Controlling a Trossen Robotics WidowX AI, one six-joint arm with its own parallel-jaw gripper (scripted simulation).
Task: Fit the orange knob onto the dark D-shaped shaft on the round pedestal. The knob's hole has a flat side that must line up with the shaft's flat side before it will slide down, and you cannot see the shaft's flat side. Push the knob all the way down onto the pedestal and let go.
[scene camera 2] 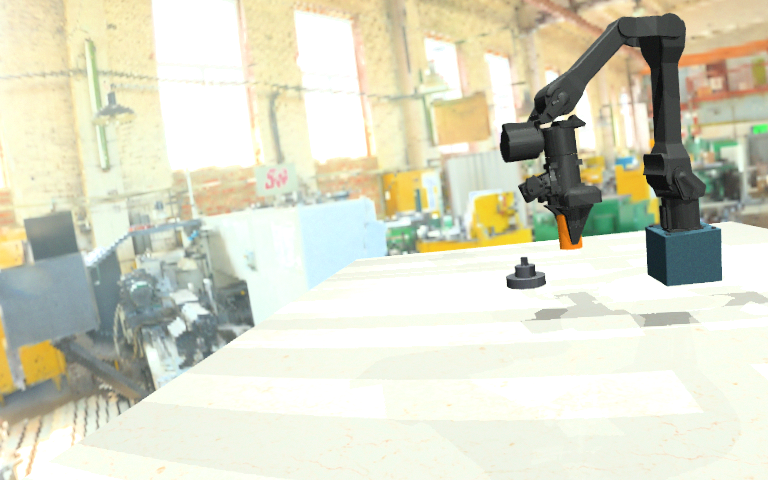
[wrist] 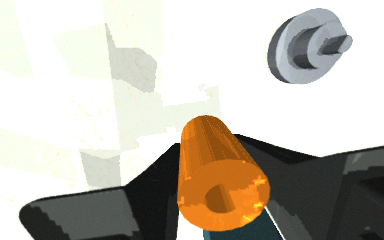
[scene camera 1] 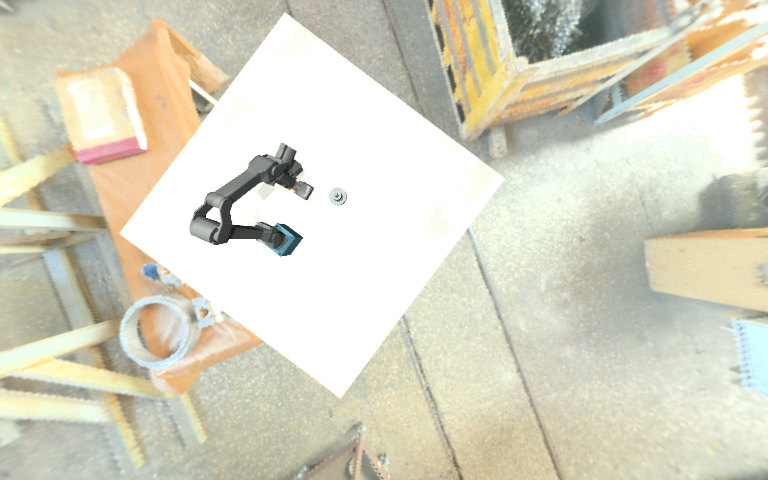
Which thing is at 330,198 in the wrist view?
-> My gripper.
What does my gripper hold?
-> An orange knob.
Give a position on a round pedestal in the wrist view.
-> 304,48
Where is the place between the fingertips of my gripper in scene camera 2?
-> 571,242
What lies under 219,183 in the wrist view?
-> An orange knob.
